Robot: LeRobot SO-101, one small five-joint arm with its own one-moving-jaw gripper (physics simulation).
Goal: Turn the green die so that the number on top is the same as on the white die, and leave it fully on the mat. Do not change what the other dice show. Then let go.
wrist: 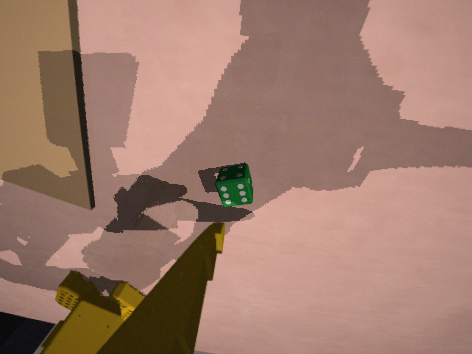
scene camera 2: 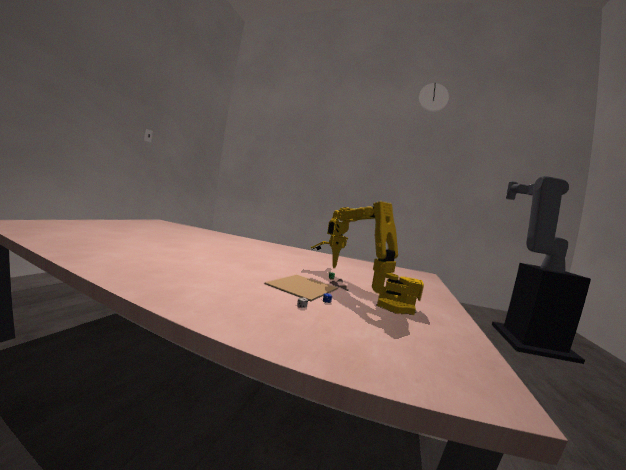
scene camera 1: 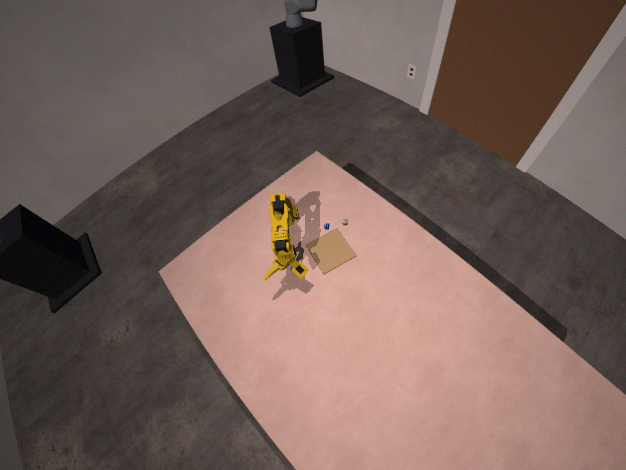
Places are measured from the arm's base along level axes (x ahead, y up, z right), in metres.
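Pixels of known places: hand, its tool point: (wrist: 223,234) (scene camera 2: 334,266); arm's base, origin of its link: (wrist: 106,287) (scene camera 2: 388,303) (scene camera 1: 289,219).
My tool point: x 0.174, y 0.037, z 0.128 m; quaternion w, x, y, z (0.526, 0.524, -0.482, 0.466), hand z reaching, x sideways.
For each thing: its top centre in the pictures, then the offset to it from my tool point. Level surfaces: height alone.
- green die, centre of its top: (wrist: 234,194) (scene camera 2: 332,272) dy -0.021, dx +0.005, dz +0.002 m
- tan mat, centre of its top: (scene camera 2: 302,285) (scene camera 1: 330,250) dy -0.033, dx +0.045, dz -0.147 m
- white die, centre of its top: (scene camera 2: 303,298) (scene camera 1: 344,221) dy -0.021, dx +0.000, dz -0.271 m
- blue die, centre of its top: (scene camera 2: 327,294) (scene camera 1: 326,225) dy -0.021, dx -0.037, dz -0.207 m
- pink table, height of its surface: dy -0.037 m
The green die (scene camera 2: 331,275) (wrist: 234,186) lies on the table beside the tan mat (scene camera 1: 336,252) (scene camera 2: 295,284) (wrist: 30,30), off it. In the wrist view its brightly lit face, seemingly the top, shows six pips; a dark side face shows four. The white die (scene camera 1: 344,222) (scene camera 2: 302,302) stands off the mat; its top number is too small to read. My gripper (scene camera 1: 282,273) (scene camera 2: 323,258) is open and empty, raised above the table near the green die. In the wrist view the fixed jaw (wrist: 192,262) ends just below the die in the picture; the moving jaw is out of view.
A blue die (scene camera 1: 326,226) (scene camera 2: 327,298) stands off the mat, near its corner and near the white die. The arm's shadow falls across the pink table (scene camera 1: 404,328) (scene camera 2: 176,273) (wrist: 350,275) around the green die and over part of the mat.
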